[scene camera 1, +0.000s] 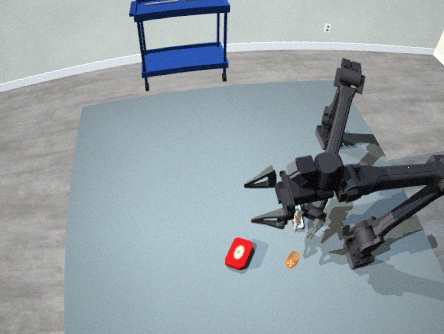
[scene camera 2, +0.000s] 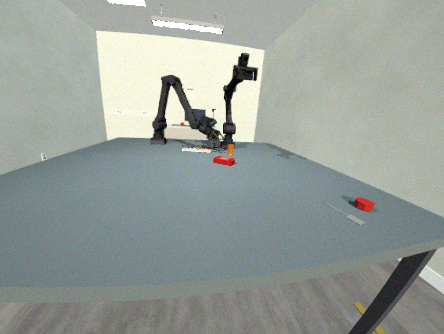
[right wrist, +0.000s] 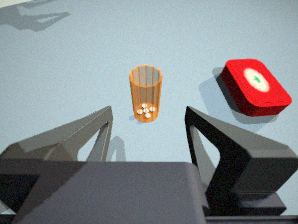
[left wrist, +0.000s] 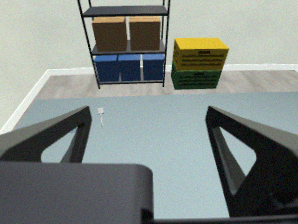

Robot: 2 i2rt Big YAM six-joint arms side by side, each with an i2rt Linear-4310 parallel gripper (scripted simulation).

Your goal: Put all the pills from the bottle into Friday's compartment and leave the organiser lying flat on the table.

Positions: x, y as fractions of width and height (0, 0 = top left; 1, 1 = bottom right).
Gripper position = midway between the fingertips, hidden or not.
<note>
In view: the left gripper (scene camera 1: 0.56, 0.61), the right gripper (right wrist: 0.50, 0.50) and an orange see-through bottle (right wrist: 0.49, 0.44).
The left gripper shows as well in the left wrist view (left wrist: 0.50, 0.50). The left wrist view misses the orange see-through bottle: it is out of frame.
</note>
